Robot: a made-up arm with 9 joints.
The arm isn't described. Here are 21 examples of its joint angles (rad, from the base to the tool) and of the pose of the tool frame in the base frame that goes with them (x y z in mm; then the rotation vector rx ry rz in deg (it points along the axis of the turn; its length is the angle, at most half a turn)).
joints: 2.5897 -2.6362 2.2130 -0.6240 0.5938 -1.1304 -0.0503 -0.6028 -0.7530
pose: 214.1 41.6 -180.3 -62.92 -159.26 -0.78
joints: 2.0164 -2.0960 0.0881 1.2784 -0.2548 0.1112 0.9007 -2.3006 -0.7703
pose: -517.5 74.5 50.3 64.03 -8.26 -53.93
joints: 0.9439 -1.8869 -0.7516 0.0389 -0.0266 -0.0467 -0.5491 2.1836 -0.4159
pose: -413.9 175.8 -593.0 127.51 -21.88 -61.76
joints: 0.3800 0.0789 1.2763 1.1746 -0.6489 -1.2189 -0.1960 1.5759 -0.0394
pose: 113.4 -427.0 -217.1 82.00 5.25 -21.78
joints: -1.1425 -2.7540 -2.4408 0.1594 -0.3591 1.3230 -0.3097 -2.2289 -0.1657
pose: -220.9 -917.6 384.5 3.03 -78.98 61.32
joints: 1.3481 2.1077 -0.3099 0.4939 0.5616 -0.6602 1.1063 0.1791 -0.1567
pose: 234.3 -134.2 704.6 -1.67 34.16 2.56
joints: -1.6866 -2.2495 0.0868 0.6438 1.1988 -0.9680 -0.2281 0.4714 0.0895
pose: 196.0 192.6 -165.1 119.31 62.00 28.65
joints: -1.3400 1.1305 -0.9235 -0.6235 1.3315 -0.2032 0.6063 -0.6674 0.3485
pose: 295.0 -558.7 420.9 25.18 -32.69 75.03
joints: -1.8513 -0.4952 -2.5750 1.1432 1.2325 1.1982 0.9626 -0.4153 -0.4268
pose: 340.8 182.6 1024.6 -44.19 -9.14 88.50
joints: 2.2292 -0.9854 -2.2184 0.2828 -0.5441 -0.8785 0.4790 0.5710 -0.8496
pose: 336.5 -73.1 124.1 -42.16 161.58 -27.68
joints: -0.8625 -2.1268 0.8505 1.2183 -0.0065 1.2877 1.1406 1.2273 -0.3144
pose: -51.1 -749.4 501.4 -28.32 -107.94 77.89
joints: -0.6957 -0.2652 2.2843 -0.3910 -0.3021 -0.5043 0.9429 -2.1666 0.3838
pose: -17.7 705.8 690.1 -46.99 -23.57 -98.66
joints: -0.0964 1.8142 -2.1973 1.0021 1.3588 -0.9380 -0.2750 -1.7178 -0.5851
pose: -436.1 -160.0 718.7 56.16 22.55 -85.39
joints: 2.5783 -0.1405 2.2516 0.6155 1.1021 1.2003 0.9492 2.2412 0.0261
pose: -254.8 282.7 855.2 -74.89 -21.44 25.54
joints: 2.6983 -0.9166 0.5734 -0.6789 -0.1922 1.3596 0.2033 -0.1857 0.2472
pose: 323.8 654.5 -225.2 -124.81 -45.01 -117.77
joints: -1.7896 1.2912 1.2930 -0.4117 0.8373 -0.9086 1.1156 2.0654 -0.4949
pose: 309.2 -421.9 8.4 26.90 105.93 8.15
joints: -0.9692 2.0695 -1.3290 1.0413 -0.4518 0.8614 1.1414 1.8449 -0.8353
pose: -199.1 -531.2 -129.5 40.90 -45.24 14.76
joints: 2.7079 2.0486 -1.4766 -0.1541 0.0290 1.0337 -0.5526 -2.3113 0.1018
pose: -215.0 -649.5 150.1 34.20 -58.34 44.63
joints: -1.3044 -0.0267 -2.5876 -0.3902 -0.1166 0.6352 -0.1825 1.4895 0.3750
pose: 245.9 887.8 580.0 -105.87 -13.86 -36.96
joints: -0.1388 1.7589 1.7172 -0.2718 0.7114 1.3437 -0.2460 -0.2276 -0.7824
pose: -318.1 -78.7 28.2 38.93 -23.50 11.80
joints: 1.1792 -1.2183 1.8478 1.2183 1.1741 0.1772 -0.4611 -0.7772 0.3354
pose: -54.5 -313.1 171.5 -40.61 -129.76 34.26
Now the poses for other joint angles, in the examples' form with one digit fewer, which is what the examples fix.
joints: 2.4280 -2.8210 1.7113 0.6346 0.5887 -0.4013 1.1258 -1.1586 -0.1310
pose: -5 -12 914 5.6 53.5 -95.1
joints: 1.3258 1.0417 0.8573 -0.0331 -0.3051 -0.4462 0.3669 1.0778 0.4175
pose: -583 56 81 78.6 7.2 -92.7
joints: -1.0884 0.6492 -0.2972 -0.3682 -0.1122 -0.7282 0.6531 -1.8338 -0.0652
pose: -63 -390 -427 -43.3 -172.0 14.1
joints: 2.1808 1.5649 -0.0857 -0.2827 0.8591 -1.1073 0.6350 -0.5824 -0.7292
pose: 744 178 325 -63.0 102.8 -80.4
